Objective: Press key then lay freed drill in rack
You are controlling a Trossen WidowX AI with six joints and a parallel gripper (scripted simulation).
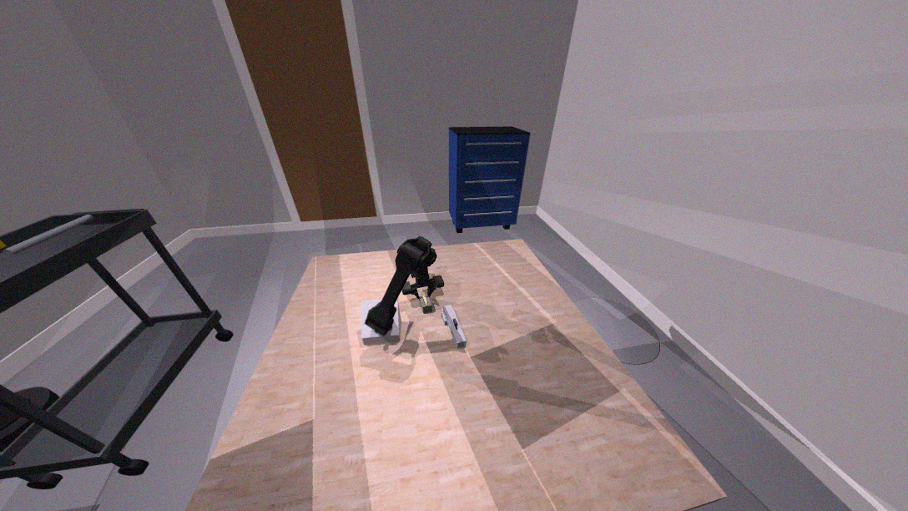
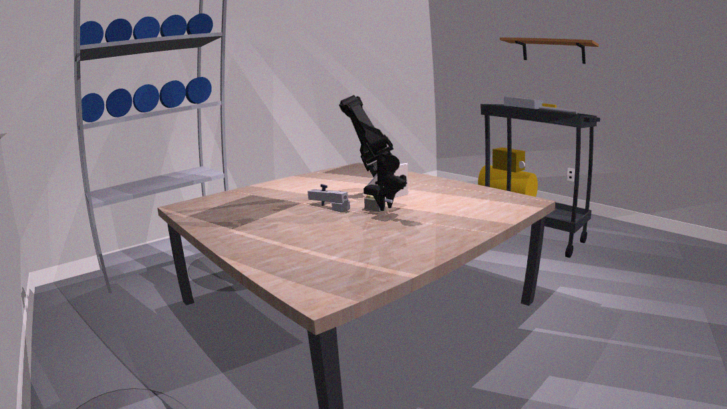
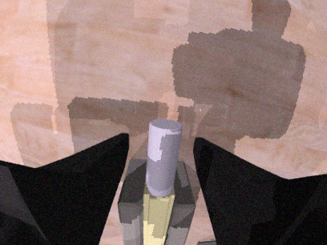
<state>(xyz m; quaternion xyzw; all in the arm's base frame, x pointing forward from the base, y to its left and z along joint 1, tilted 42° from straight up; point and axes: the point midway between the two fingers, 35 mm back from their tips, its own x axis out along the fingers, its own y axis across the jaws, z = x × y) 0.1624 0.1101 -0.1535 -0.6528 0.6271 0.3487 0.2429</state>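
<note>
Right now the drill is 40 mm to the right of my gripper tip and 30 mm above it. Also, from my gripper tip: long grey fixture (200 mm to the right, 110 mm ahead, 30 mm above); then grey rack (50 mm to the right, 10 mm ahead, 10 mm above); then black key (230 mm to the right, 110 mm ahead, 40 mm above).
</note>
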